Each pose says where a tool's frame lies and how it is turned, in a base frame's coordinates. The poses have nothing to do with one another.
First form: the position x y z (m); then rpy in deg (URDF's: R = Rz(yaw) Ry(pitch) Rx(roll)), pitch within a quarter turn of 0, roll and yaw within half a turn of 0.
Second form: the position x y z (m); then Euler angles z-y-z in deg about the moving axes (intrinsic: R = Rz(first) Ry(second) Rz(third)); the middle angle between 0 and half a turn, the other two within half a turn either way. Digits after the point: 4 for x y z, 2 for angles.
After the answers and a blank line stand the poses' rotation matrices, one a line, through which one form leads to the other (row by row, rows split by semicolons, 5 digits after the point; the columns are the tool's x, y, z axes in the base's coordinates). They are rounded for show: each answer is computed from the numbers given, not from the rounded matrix.
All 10 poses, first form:
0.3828 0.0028 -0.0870 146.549 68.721 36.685
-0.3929 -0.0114 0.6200 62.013 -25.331 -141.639
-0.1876 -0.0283 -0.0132 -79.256 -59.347 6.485
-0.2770 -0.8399 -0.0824 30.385 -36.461 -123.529
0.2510 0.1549 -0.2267 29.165 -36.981 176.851
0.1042 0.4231 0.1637 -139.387 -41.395 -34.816
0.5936 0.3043 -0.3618 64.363 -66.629 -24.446
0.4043 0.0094 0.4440 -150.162 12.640 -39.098
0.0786 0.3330 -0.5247 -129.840 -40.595 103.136
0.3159 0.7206 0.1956 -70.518 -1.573 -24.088
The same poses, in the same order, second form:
0.3828 0.0028 -0.0870 -107.98 107.63 12.12
-0.3929 -0.0114 0.6200 115.55 64.90 118.19
-0.1876 -0.0283 -0.0132 105.76 84.55 -149.79
-0.2770 -0.8399 -0.0824 101.09 46.07 145.61
0.2510 0.1549 -0.2267 39.70 45.77 147.09
0.1042 0.4231 0.1637 17.55 124.71 -143.55
0.5936 0.3043 -0.3618 -138.22 80.12 158.71
0.4043 0.0094 0.4440 71.78 147.82 -65.74
0.0786 0.3330 -0.5247 164.64 119.11 -138.14
0.3159 0.7206 0.1956 66.47 70.53 -91.67

0.29103 0.91037 -0.29417; 0.21681 -0.36224 -0.90652; -0.93182 0.20004 -0.30280
-0.70872 0.58748 -0.39060; -0.56094 -0.13349 0.81702; 0.42785 0.79815 0.42415
0.50658 0.81873 -0.27031; 0.05758 0.28069 0.95807; 0.86027 -0.50090 0.09504
-0.44424 0.88514 -0.13848; -0.67044 -0.22592 0.70674; 0.59428 0.40680 0.69379
-0.79763 0.24474 0.55126; 0.04388 -0.88801 0.45774; 0.60155 0.38929 0.69756
0.61588 -0.08003 0.78376; -0.42830 -0.86899 0.24783; 0.66125 -0.48832 -0.56947
0.36112 -0.57434 -0.73466; -0.16416 0.73636 -0.65637; 0.91796 0.35763 0.17163
0.75726 -0.63154 0.16647; -0.61536 -0.60453 0.50584; -0.21882 -0.48549 -0.84641
-0.17257 0.51033 -0.84248; 0.73946 0.63216 0.23146; 0.65071 -0.58304 -0.48646
0.91258 0.15974 0.37641; -0.40799 0.29391 0.86439; 0.02745 -0.94239 0.33339

